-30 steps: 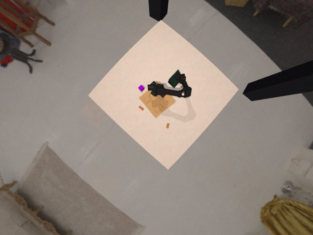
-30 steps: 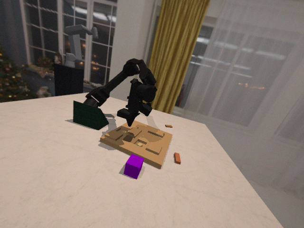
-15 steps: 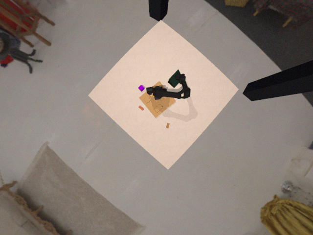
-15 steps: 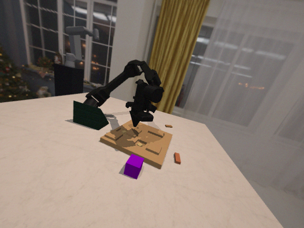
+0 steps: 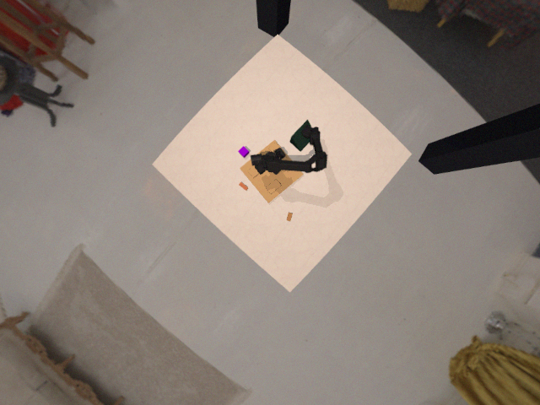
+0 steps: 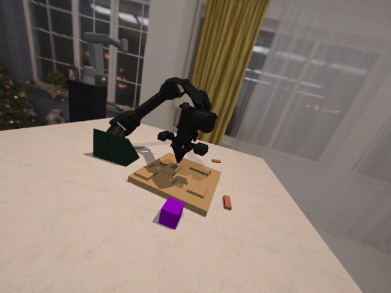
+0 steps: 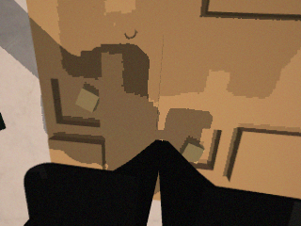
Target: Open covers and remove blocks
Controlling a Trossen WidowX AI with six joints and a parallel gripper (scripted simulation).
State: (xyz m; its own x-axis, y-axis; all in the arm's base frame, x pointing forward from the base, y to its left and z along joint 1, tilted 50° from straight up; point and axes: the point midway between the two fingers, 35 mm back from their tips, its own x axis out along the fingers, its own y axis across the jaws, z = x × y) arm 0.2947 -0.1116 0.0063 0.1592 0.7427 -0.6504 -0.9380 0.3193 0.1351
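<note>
My gripper tip is 6 cm above the tan puzzle board, 3 cm to the right of it and 1 cm short of it. Also, from my gripper tip: purple cube 19 cm to the right, 6 cm below, 3 cm ahead; then orange block 21 cm ahead, 8 cm below, 7 cm to the right.
</note>
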